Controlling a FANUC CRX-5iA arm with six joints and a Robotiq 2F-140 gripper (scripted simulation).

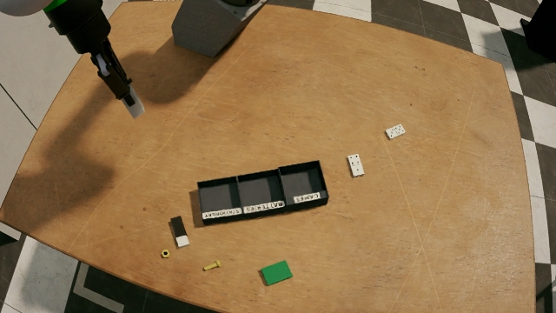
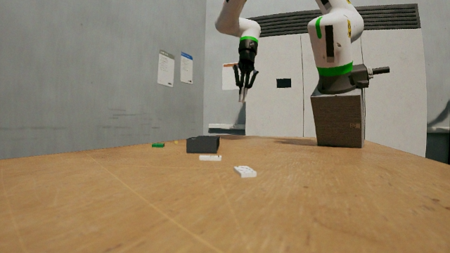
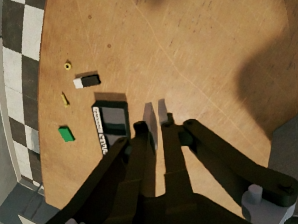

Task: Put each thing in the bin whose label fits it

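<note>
Now: hand 260 mm to the right of the black three-part bin tray, 190 mm above it and 10 mm short of it. Also, from my hand: yellow bolt (230 mm to the left, 200 mm below, 180 mm ahead); yellow nut (210 mm below, 200 mm ahead, 120 mm to the left); flat green block (350 mm to the left, 200 mm below, 150 mm ahead).
</note>
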